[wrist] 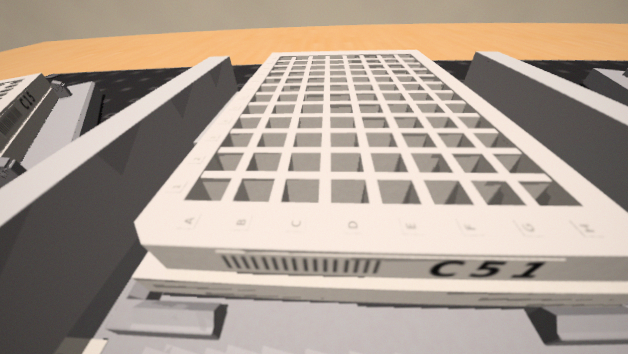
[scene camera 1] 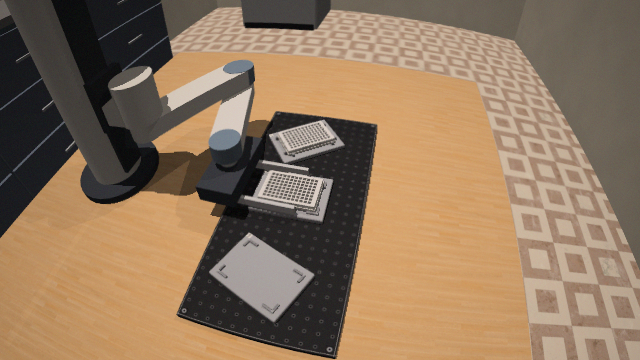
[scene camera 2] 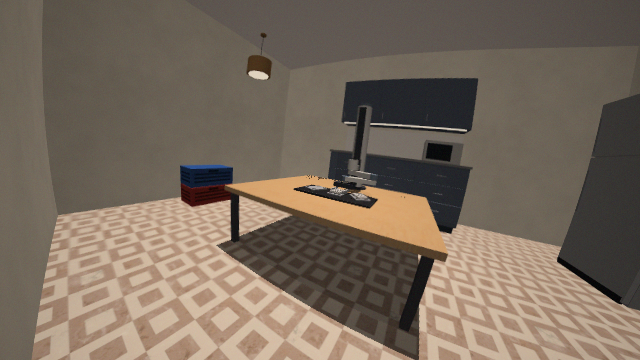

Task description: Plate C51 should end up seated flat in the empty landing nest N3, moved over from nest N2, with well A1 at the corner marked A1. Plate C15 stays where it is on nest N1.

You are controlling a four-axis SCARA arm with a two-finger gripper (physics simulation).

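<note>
Plate C51 [scene camera 1: 291, 189] [wrist: 400, 272], a white 96-well plate, is level between the two fingers of my gripper [scene camera 1: 301, 190] [wrist: 347, 77], which is shut on its long sides. It is low at the middle nest [scene camera 1: 326, 202] [wrist: 375, 330]; whether it rests fully down is hard to tell. In the wrist view the near corner brackets lie in front of its near edge, and well A1 is at its near left corner. No nest label or A1 mark is readable. Another grey nest [scene camera 1: 262, 277] bears no plate. Plate C15 [scene camera 1: 306, 136] [wrist: 22, 107] sits on the far nest [scene camera 1: 330, 149] [wrist: 65, 120].
The nests stand on a black perforated board [scene camera 1: 345, 235] on the wooden table [scene camera 1: 425, 200] [scene camera 2: 310, 210]. The arm's column [scene camera 1: 75, 95] [scene camera 2: 361, 135] stands at the board's left in scene camera 1. Blue and red crates [scene camera 2: 206, 184] are on the floor.
</note>
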